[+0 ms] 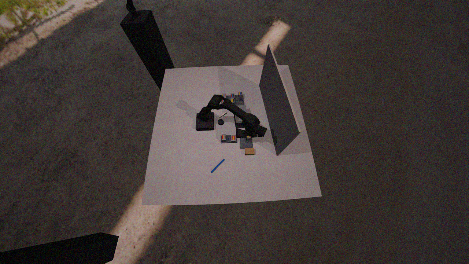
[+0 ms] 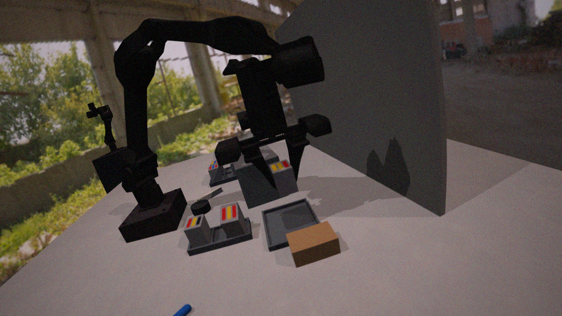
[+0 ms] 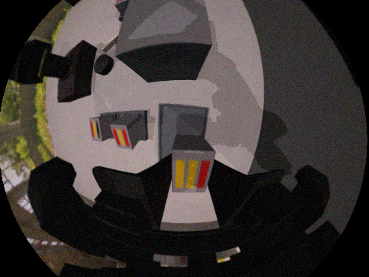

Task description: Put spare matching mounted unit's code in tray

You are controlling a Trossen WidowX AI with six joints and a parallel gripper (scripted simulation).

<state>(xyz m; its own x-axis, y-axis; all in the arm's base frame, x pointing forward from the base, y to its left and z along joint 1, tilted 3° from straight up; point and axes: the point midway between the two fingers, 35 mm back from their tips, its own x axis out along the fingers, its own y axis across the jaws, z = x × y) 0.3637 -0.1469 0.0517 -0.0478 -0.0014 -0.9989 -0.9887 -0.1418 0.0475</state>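
My gripper tip is 10 mm past the tray and 80 mm above it. The rest, counted from my gripper tip: brown box: 20 mm ahead, 90 mm to the right, 70 mm below; then rack: 150 mm behind, 80 mm below; then grey spare block: 20 mm above.
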